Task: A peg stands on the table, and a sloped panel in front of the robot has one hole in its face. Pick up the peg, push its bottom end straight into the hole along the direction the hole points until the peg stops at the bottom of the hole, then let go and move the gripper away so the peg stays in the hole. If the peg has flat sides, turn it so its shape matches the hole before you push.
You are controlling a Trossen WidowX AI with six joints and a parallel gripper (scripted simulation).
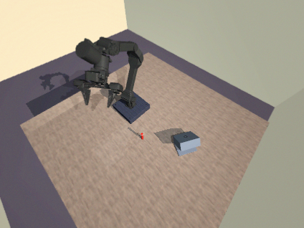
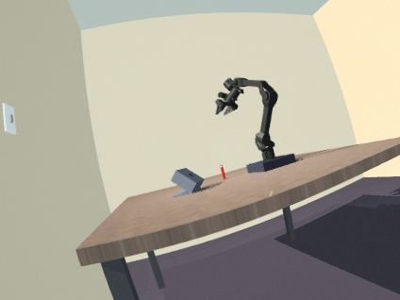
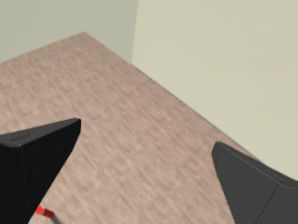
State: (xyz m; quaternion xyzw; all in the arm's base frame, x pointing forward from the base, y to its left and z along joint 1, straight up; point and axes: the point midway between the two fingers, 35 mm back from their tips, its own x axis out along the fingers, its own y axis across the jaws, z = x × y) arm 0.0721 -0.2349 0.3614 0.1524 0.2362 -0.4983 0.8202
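Now: the peg 330 mm below my gripper tip, 140 mm ahead of it and 100 mm to the left of it. From my gripper tip the other things lie so: sloped panel (390 mm ahead, 330 mm below, 240 mm to the left); then wedge support (410 mm ahead, 390 mm below, 220 mm to the left).
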